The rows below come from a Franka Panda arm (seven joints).
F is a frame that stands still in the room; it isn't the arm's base.
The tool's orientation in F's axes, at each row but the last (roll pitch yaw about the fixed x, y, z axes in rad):
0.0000 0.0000 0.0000
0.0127 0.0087 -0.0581
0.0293 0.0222 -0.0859
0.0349 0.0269 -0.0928
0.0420 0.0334 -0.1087
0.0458 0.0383 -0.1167
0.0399 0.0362 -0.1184
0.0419 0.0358 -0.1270
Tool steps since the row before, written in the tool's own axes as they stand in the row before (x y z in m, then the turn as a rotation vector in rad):
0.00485 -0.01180 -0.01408 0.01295 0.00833 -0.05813
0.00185 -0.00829 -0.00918 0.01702 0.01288 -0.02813
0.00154 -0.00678 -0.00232 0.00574 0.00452 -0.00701
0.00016 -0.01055 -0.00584 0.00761 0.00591 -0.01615
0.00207 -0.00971 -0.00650 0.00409 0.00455 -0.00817
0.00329 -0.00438 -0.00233 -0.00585 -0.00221 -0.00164
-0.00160 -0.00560 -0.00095 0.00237 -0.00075 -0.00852
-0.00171 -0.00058 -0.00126 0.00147 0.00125 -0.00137
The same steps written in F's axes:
0.00485 -0.01180 -0.01408 0.01295 0.00833 -0.05813
0.00129 -0.00826 -0.00930 0.01752 0.01224 -0.02811
0.00090 -0.00681 -0.00255 0.00597 0.00423 -0.00700
-0.00097 -0.01029 -0.00621 0.00775 0.00578 -0.01613
0.00080 -0.00957 -0.00697 0.00433 0.00445 -0.00810
0.00267 -0.00461 -0.00265 -0.00612 -0.00143 -0.00151
-0.00229 -0.00532 -0.00111 0.00200 -0.00065 -0.00862
-0.00181 -0.00030 -0.00122 0.00158 0.00112 -0.00137

